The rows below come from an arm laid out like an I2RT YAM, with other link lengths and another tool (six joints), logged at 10 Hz.
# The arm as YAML. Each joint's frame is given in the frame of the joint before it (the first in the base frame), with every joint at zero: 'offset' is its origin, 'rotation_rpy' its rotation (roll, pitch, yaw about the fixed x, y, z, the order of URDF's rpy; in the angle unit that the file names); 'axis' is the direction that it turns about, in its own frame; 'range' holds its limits. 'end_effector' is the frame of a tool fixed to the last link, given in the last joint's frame.
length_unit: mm
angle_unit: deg
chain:
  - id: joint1
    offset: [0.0, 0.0, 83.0]
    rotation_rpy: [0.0, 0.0, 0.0]
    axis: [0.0, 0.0, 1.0]
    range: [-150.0, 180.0]
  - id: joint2
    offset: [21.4, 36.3, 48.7]
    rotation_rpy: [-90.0, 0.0, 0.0]
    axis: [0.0, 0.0, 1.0]
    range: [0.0, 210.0]
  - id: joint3
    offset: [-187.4, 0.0, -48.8]
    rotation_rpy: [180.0, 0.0, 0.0]
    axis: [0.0, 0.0, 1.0]
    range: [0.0, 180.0]
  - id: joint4
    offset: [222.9, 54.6, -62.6]
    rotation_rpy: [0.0, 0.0, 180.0]
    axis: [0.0, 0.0, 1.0]
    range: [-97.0, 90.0]
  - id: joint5
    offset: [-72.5, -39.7, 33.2]
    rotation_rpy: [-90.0, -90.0, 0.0]
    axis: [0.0, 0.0, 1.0]
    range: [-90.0, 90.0]
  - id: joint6
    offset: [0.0, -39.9, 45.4]
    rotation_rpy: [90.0, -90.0, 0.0]
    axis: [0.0, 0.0, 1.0]
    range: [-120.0, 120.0]
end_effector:
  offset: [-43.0, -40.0, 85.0]
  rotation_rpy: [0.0, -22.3, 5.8]
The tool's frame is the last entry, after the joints.
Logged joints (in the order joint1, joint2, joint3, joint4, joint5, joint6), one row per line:
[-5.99 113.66 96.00 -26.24 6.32 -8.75]
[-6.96 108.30 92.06 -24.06 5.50 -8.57]
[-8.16 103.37 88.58 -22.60 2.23 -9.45]
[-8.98 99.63 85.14 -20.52 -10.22 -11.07]
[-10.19 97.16 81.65 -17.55 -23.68 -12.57]
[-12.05 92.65 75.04 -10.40 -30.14 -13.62]
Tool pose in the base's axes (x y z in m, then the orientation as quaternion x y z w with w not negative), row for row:
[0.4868 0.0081 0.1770 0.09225 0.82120 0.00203 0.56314]
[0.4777 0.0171 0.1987 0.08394 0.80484 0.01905 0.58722]
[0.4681 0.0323 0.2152 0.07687 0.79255 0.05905 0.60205]
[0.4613 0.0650 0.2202 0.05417 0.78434 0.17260 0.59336]
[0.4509 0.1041 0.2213 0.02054 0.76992 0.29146 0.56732]
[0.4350 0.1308 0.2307 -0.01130 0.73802 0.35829 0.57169]
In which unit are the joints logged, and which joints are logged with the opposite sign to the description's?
The joints are logged in degrees. Opposite sign: joint1, joint6.
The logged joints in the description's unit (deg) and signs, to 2 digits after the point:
[5.99 113.66 96.00 -26.24 6.32 8.75]
[6.96 108.30 92.06 -24.06 5.50 8.57]
[8.16 103.37 88.58 -22.60 2.23 9.45]
[8.98 99.63 85.14 -20.52 -10.22 11.07]
[10.19 97.16 81.65 -17.55 -23.68 12.57]
[12.05 92.65 75.04 -10.40 -30.14 13.62]

